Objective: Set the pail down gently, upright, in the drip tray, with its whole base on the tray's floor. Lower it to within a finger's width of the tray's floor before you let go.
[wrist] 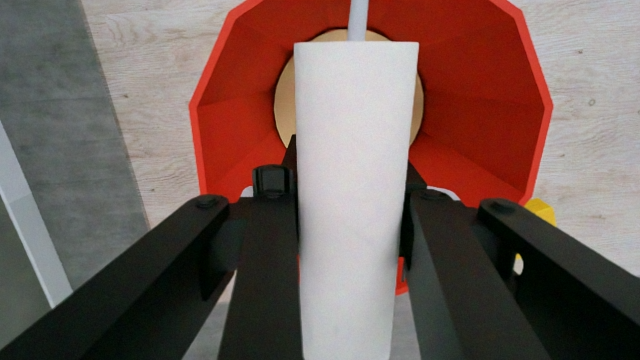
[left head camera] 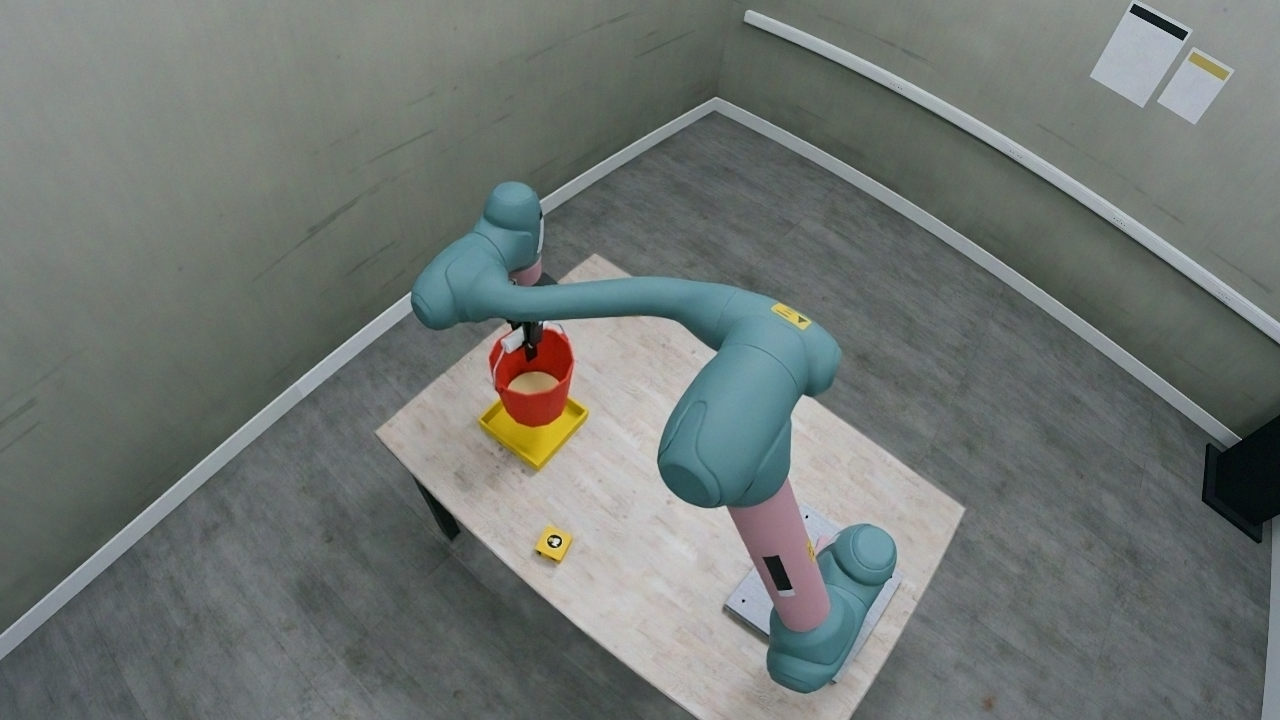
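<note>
The red pail (left head camera: pixel 556 394) (wrist: pixel 485 100) hangs upright by its raised bail, with a tan disc-like surface (left head camera: pixel 532 383) (wrist: pixel 285 105) inside. My gripper (left head camera: pixel 531 347) (wrist: pixel 340 160) is shut on the pail's white handle grip (left head camera: pixel 512 340) (wrist: pixel 356 100), one black finger on each side of it. The yellow drip tray (left head camera: pixel 537 449) (wrist: pixel 541 210) lies on the table under the pail. The pail's base appears raised above the tray's floor; the exact gap cannot be told. The pail hides the tray's back part in the left head camera view.
A small yellow block (left head camera: pixel 554 543) with a round black-and-white mark lies near the table's (left head camera: pixel 626 537) front left edge. The arm stands on a grey base plate (left head camera: pixel 747 601) at the lower right. Walls rise behind the table, and a black object (left head camera: pixel 1248 479) stands at far right.
</note>
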